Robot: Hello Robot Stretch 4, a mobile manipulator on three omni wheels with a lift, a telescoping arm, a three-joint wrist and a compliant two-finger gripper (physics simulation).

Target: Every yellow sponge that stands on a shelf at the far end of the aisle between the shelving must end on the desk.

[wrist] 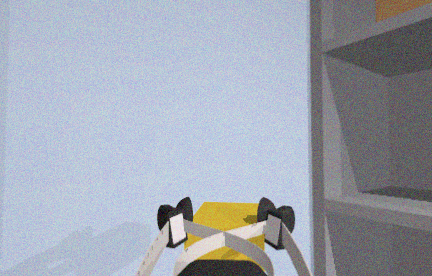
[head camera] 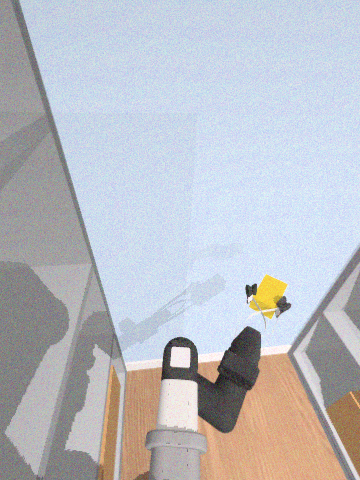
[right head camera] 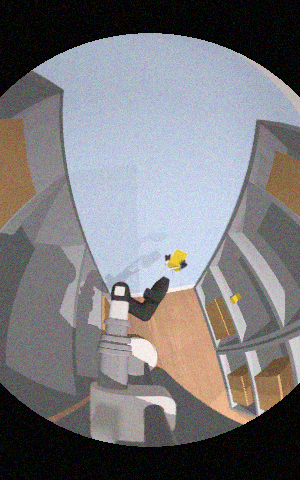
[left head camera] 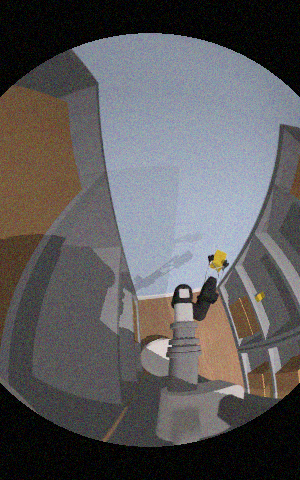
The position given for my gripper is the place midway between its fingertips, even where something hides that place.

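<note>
My gripper (head camera: 269, 291) is here in the scene, and I see my gripper (wrist: 225, 213) in the wrist view too.
</note>
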